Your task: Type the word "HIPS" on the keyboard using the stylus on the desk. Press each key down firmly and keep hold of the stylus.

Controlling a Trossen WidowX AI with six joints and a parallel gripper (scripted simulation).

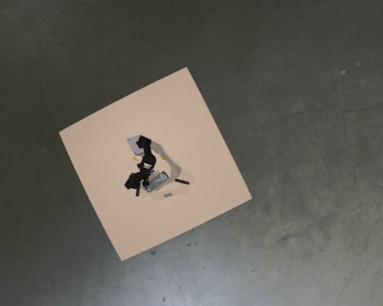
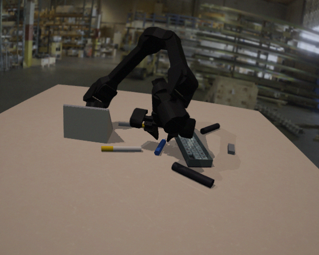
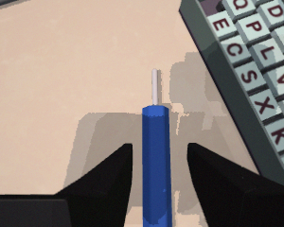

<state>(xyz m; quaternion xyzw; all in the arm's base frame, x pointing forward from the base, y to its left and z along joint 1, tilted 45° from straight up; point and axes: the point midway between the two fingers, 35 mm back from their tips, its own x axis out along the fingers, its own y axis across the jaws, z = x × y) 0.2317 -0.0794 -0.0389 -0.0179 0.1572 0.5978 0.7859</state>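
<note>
The blue stylus is 10 mm to the left of my gripper tip and 20 mm below it. Also, from my gripper tip: grey block (250 mm ahead, 10 mm to the left, 20 mm below); stylus tip (10 mm ahead, 50 mm to the left, 20 mm below).
</note>
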